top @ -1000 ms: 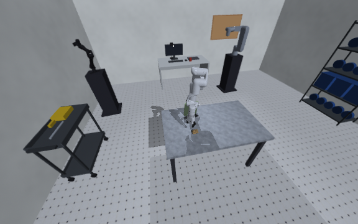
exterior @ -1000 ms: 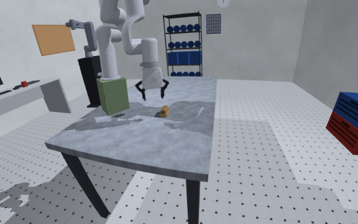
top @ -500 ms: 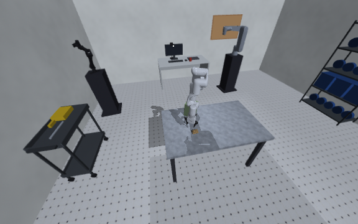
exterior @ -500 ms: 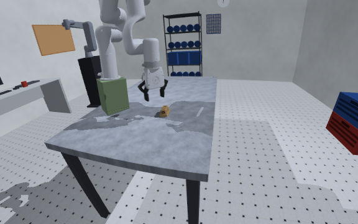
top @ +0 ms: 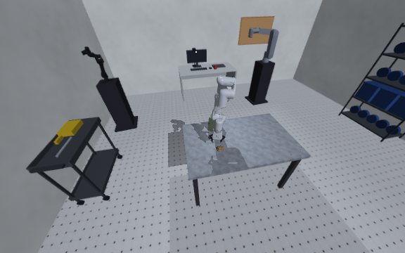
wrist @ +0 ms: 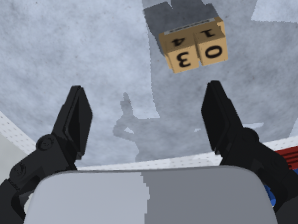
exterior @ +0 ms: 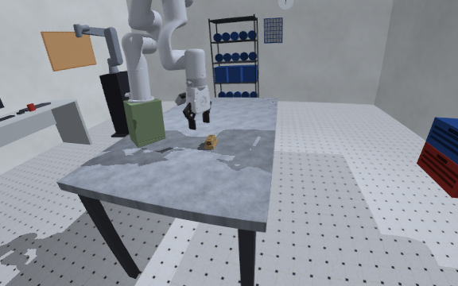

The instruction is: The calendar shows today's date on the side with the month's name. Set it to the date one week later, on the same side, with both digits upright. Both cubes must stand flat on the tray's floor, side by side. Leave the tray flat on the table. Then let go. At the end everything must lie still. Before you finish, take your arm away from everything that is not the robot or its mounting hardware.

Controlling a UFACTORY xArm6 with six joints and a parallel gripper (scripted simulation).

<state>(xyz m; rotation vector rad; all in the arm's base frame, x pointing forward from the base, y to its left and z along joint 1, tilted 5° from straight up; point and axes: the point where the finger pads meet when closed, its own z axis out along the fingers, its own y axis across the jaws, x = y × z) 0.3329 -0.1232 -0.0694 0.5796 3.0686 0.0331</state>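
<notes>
The tray lies 20 mm ahead of my hand, 50 mm to the left of it and 110 mm below it.
</notes>
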